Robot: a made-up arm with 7 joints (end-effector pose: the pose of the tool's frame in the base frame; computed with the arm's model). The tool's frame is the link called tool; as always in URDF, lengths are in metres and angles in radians. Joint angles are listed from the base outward.
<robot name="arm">
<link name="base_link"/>
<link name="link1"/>
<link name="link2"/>
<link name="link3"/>
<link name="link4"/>
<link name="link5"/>
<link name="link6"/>
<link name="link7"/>
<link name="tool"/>
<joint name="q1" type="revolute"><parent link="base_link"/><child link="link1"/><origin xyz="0 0 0.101" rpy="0 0 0"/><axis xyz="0 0 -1"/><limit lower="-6.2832" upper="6.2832" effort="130" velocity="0.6"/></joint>
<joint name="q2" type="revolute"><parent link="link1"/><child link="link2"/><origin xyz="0 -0.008 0.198" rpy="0 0 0"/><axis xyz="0 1 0"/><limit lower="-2.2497" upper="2.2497" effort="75" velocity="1.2"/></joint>
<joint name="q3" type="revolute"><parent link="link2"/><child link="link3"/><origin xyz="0 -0.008 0.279" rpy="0 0 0"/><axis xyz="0 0 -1"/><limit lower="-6.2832" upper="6.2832" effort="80" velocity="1.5"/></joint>
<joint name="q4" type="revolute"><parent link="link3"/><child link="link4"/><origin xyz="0 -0.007 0.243" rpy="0 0 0"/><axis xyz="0 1 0"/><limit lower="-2.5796" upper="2.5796" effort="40" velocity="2.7"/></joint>
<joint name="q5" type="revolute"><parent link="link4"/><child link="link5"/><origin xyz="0 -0.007 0.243" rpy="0 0 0"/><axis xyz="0 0 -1"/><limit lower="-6.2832" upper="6.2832" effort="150" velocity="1.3"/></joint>
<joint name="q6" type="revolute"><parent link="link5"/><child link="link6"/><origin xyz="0 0 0.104" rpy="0 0 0"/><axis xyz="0 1 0"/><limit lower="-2.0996" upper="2.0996" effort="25" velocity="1.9"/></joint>
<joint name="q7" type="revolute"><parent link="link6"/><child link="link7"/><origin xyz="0 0 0.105" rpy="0 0 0"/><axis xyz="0 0 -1"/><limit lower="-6.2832" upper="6.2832" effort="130" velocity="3"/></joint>
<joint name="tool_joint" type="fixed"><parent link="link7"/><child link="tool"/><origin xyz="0 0 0" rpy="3.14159 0 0"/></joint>
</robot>
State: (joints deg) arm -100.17 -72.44 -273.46 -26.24 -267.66 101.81 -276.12
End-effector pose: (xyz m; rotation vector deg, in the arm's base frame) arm 0.0210 -0.8213 0.4245 -11.53 4.45 158.50
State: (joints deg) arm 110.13 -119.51 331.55 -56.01 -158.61 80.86 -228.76
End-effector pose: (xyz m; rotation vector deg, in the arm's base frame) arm -0.0160 0.4340 -0.3007 -54.50 49.35 38.97
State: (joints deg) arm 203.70 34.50 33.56 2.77 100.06 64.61 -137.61
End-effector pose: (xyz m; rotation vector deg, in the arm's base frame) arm -0.3880 0.2870 1.0850 -46.28 -142.70 56.14
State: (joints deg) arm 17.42 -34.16 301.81 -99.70 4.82 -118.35 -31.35
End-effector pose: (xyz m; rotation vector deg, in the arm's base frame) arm -0.3918 -0.1443 0.5353 79.93 18.53 -140.31
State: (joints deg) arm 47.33 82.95 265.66 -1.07 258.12 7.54 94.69
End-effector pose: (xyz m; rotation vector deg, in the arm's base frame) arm 0.6346 -0.7285 0.4171 -94.53 -45.57 19.31
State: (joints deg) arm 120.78 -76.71 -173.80 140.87 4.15 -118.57 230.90
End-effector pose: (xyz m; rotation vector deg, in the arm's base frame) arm 0.2209 0.3333 0.1299 4.96 -93.41 92.67
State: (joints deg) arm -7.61 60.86 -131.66 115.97 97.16 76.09 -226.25
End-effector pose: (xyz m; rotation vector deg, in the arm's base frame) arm 0.2114 0.3457 0.6018 37.38 -57.78 84.07
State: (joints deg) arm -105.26 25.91 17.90 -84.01 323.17 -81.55 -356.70
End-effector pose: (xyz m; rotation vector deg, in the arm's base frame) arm 0.0098 -0.1306 0.8919 1.99 -63.61 -74.59
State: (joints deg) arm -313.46 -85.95 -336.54 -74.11 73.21 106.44 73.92
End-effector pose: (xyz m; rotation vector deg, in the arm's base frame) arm -0.4516 0.4780 0.0282 -75.64 49.44 -38.62
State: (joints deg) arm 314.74 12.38 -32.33 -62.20 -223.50 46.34 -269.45
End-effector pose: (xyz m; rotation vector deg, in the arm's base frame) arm 0.0967 -0.3062 1.0166 -44.21 111.60 124.63
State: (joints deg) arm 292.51 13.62 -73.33 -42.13 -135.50 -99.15 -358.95
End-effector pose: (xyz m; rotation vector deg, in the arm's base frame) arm 0.2720 0.1324 1.0843 90.74 -45.61 41.54
